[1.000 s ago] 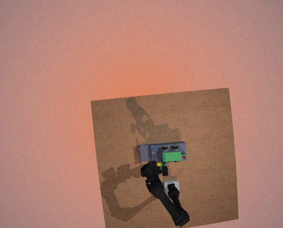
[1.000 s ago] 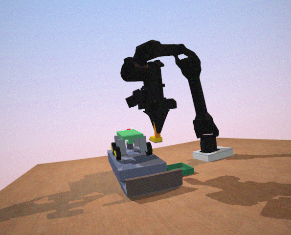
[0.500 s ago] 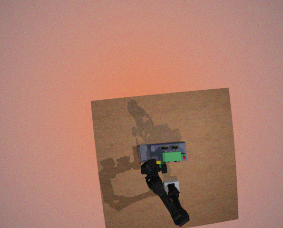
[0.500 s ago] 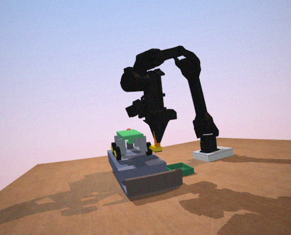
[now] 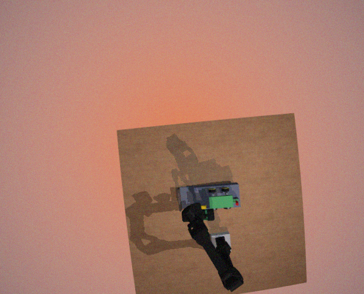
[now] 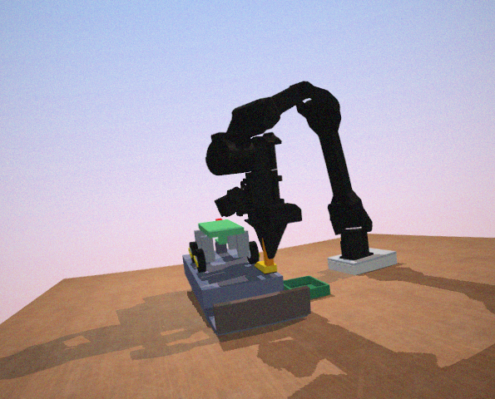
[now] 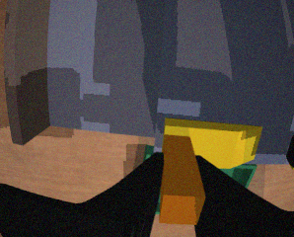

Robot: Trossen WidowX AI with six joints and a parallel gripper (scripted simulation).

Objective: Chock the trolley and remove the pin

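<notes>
My gripper tip is 10 mm short of the stop pin, 250 mm to the left of it and 40 mm below it. From my gripper tip the other things lie so: dark end wall (70 mm ahead, 110 mm to the left, 60 mm below); then grey ramp (40 mm ahead, 140 mm to the right, 40 mm below); then yellow chock (20 mm to the right, 10 mm below).
</notes>
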